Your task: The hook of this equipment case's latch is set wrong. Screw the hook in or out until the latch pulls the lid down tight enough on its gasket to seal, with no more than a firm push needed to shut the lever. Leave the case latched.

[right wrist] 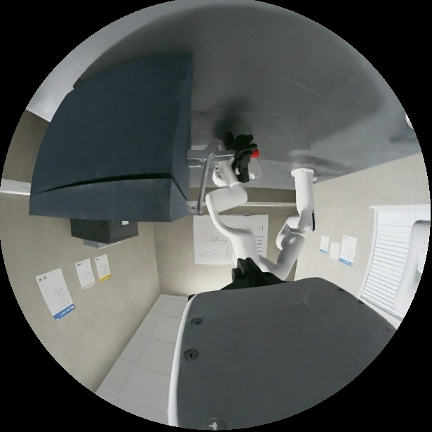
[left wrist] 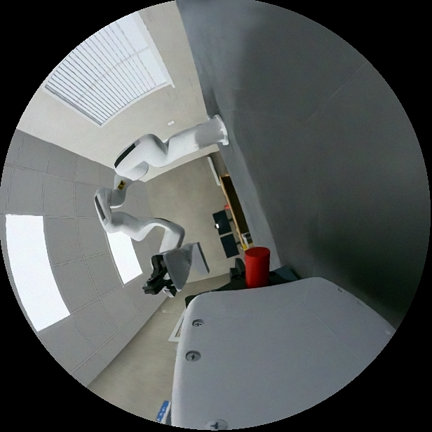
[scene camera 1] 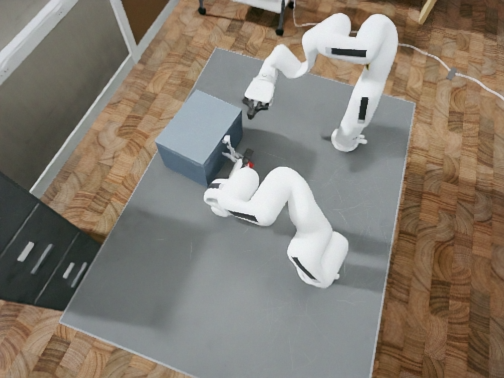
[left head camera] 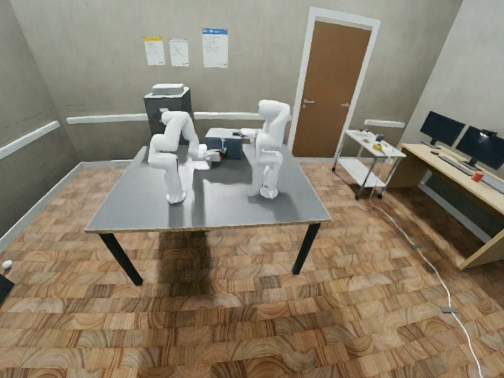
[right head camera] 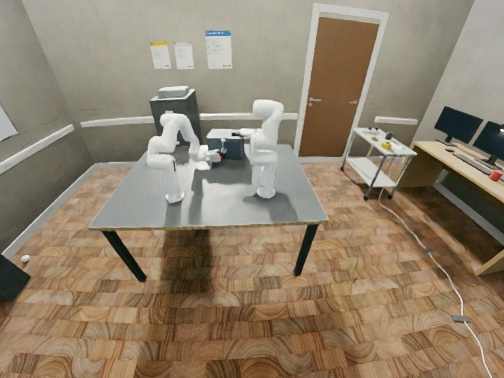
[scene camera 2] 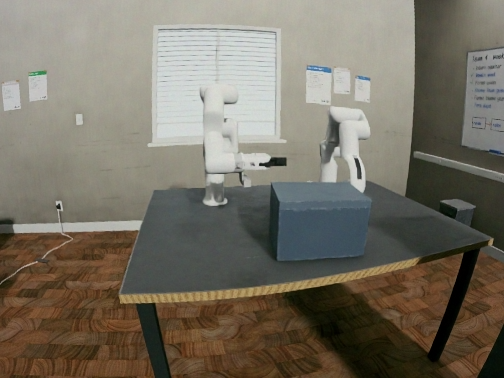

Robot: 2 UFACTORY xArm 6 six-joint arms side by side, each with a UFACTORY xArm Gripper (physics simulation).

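Frame: origin at the left arm's base, x left, y ahead, z down, level; millimetres.
Where they show: left gripper, fingertip midpoint: (scene camera 1: 249,150) (left head camera: 228,155) (right head camera: 228,155); right gripper, fingertip midpoint: (scene camera 1: 249,117) (left head camera: 232,133) (right head camera: 231,134) (scene camera 2: 286,161); left arm's base at its link origin: (left head camera: 176,196) (right head camera: 175,196); right arm's base at its link origin: (scene camera 1: 344,140) (left head camera: 268,192) (right head camera: 266,192) (scene camera 2: 215,201).
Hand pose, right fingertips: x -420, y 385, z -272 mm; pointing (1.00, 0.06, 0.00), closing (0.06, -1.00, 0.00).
Observation:
Things, the pixels of their top centre, and the offset from my right fingertips. Level surfaces: height alone.
- silver latch at its top centre: (scene camera 1: 229,138) dx +74, dy +61, dz +65 mm
- red grip at its top centre: (scene camera 1: 247,161) dx +91, dy -23, dz +169 mm
- grey table at its surface level: dz +272 mm
The blue-grey case (scene camera 1: 200,125) (scene camera 2: 320,230) (right wrist: 120,130) stands on the table with its lid down; a dark seam runs below the lid in the right wrist view. A silver latch (scene camera 1: 229,145) (right wrist: 205,180) on its front spans from the body to the lid, its lever sticking outward. The red grip (scene camera 1: 250,164) (left wrist: 257,267) (right wrist: 256,153) is at the lever's outer end. My left gripper (scene camera 1: 244,159) (right wrist: 246,141) is shut on this red grip. My right gripper (scene camera 1: 252,112) (scene camera 2: 280,161) (right wrist: 242,268) is shut and empty, in front of the case's other end. The hook's thread is too small to tell.
The grey table (left head camera: 215,210) (scene camera 1: 200,300) carries both arm bases. A dark cabinet (left head camera: 155,112) (scene camera 1: 30,250) stands behind the table. A white cart (left head camera: 357,172) and a desk (left head camera: 452,165) with monitors stand off to the right in the left head camera view.

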